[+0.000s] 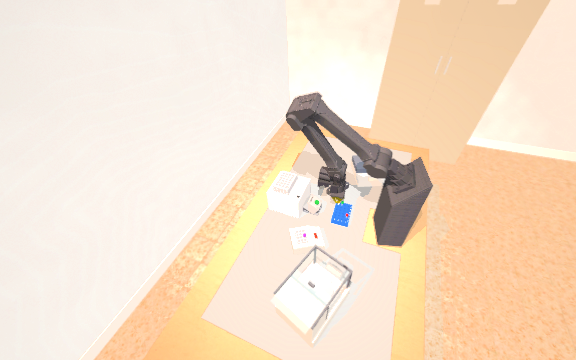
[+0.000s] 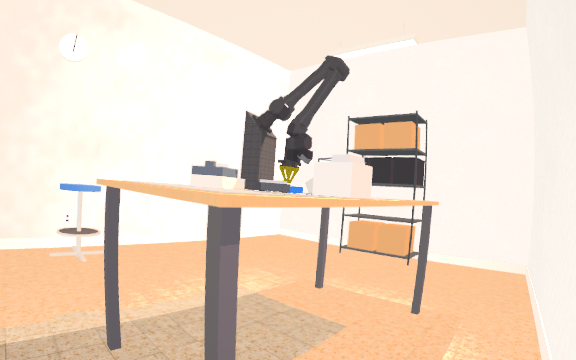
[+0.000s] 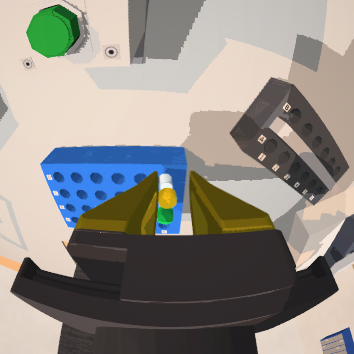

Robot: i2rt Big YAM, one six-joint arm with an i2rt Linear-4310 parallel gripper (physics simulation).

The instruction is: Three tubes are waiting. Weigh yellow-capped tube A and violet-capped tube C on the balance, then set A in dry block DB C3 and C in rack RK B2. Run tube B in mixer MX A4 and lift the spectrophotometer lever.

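Frame: origin at the arm's base, x down, y back, z left, level; millimetres.
Seen in the pictures: gripper, fingertip midpoint: [image 1: 337,201] [image 2: 287,183] [image 3: 173,178]; arm's base at its link origin: [image 1: 404,179] [image 2: 261,124].
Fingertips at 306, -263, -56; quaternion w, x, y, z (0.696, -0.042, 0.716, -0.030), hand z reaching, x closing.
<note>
Pixels of each thing's top centre, then the offset from my fingertips to it, as dx, dy, dz. "spot": a spot on its surface instead.
- blue rack at its top centre: [image 3: 112,203] [image 2: 288,186] [image 1: 342,211] +12, +42, +52
- yellow-capped tube at its top centre: [image 3: 165,201] -13, +11, +5
- green-capped tube at its top centre: [image 3: 164,218] [image 1: 342,201] -12, +30, +4
- red cap at its top centre: [image 1: 347,214] -12, +72, +78
- violet cap at its top centre: [image 1: 304,234] -45, -80, +289
- white tray at a spot on its surface: [image 1: 296,242] spot: -20, -106, +326
- dark block at its top centre: [image 3: 317,167] [image 2: 273,180] -6, -25, -119
- green knob at its top centre: [image 3: 40,28] [image 1: 316,201] -33, -95, +65
- white box at its top centre: [image 2: 335,156] [image 1: 296,182] -128, -207, +64
- glass-framed balance at a spot on its surface: [image 1: 315,286] spot: -166, +52, +544
- grey-topped device at its top centre: [image 2: 220,162] [image 1: 368,162] -60, +100, -309
My gripper [image 1: 338,199] [image 2: 289,178] [image 3: 173,178] hangs just above the right end of the blue rack [image 1: 338,221] [image 2: 296,189] [image 3: 105,158]. Its yellow fingers stand a narrow gap apart and grip nothing. The yellow-capped tube [image 3: 167,197] stands in the rack in that gap, close to the left finger. A green-capped tube [image 3: 164,215] [image 1: 341,202] stands in the hole just behind it. A red cap [image 1: 346,214] shows further along the rack. A violet cap [image 1: 304,235] and a red one [image 1: 315,235] sit on a white tray [image 1: 296,242].
A dark block [image 3: 253,130] with holes in rows A and B lies to the right. A green knob [image 3: 53,31] [image 1: 316,201] sits beside a white box [image 1: 288,197]. The glass-framed balance [image 1: 315,286] stands in front. A grey-topped device [image 2: 214,176] and the arm's base [image 1: 400,205] are behind.
</note>
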